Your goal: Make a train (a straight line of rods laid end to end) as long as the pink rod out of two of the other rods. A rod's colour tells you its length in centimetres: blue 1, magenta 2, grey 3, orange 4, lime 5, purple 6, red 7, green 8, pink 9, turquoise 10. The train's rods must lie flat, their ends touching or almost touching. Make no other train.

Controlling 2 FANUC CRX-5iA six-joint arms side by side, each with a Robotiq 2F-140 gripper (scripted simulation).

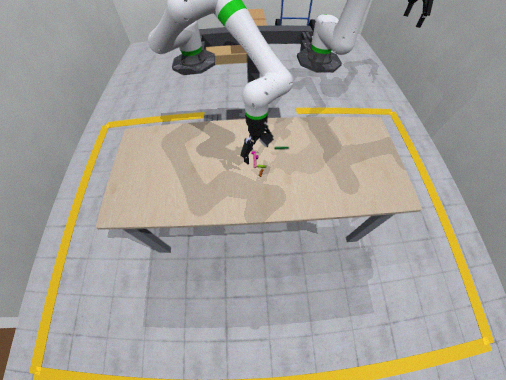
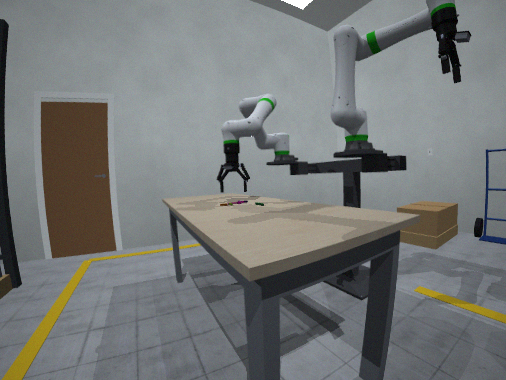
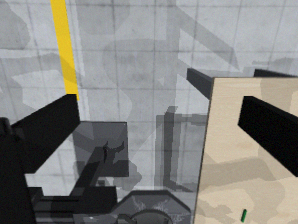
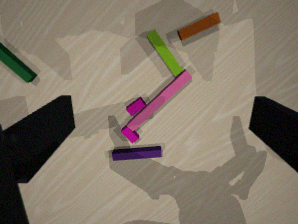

I see my left gripper, my right gripper and a pink rod.
My left gripper shows as well in image 3.
